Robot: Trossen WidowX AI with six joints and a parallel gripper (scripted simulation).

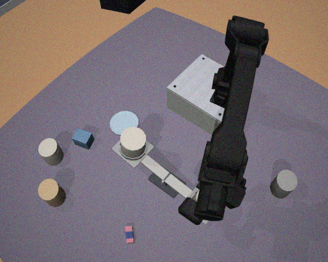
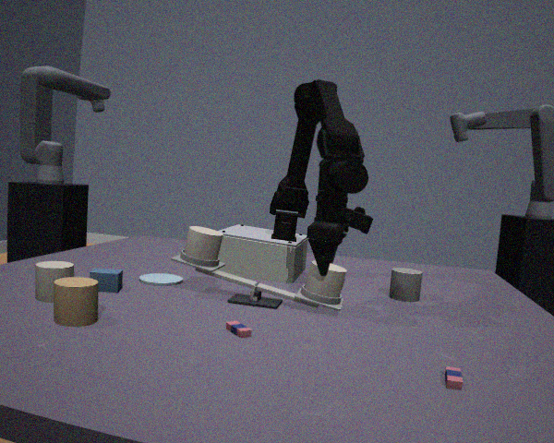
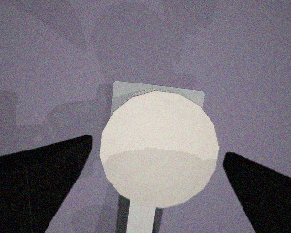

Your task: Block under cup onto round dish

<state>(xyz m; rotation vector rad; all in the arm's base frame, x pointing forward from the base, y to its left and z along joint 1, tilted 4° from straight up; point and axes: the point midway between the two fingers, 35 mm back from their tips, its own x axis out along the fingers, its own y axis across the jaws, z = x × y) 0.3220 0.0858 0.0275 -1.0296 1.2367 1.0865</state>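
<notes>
The pale-green block is 40 mm below my gripper tip. Round my gripper tip: pale blue round dish (150 mm behind, 360 mm to the right, 80 mm below); then grey cylinder (170 mm behind, 190 mm to the left, 40 mm below); then tan cylinder (180 mm ahead, 410 mm to the right, 40 mm below).
</notes>
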